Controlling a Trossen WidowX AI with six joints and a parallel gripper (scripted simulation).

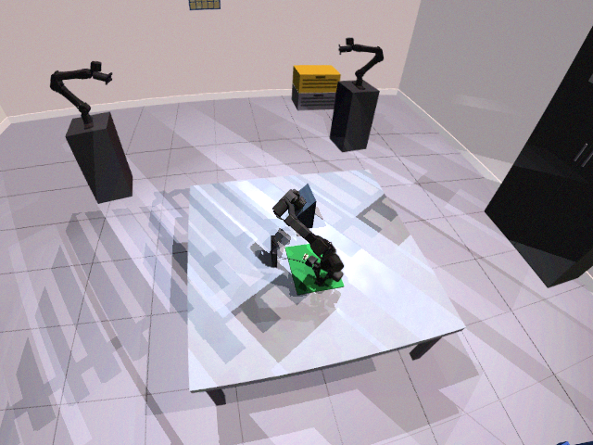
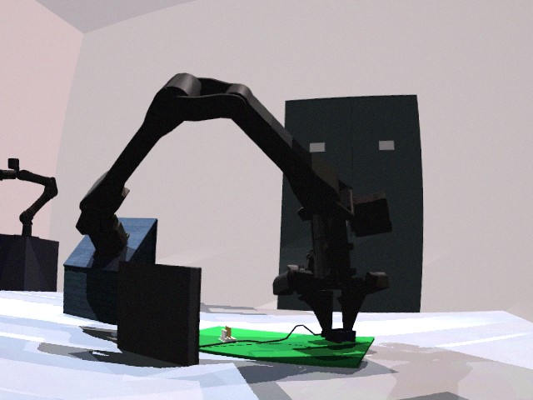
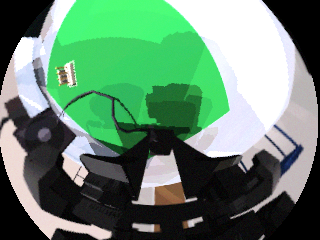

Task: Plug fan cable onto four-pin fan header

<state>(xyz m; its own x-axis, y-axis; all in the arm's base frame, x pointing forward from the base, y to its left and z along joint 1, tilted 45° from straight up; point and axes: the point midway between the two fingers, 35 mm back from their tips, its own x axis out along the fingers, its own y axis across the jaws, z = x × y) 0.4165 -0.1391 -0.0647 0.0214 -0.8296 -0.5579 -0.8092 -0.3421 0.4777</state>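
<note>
Right now my gripper tip is 10 cm past the green board, 3 cm above it and 1 cm to the right of it. Also, from my gripper tip: black fan block (22 cm behind, 16 cm to the right, 4 cm above); then black plug (1 cm to the right).
</note>
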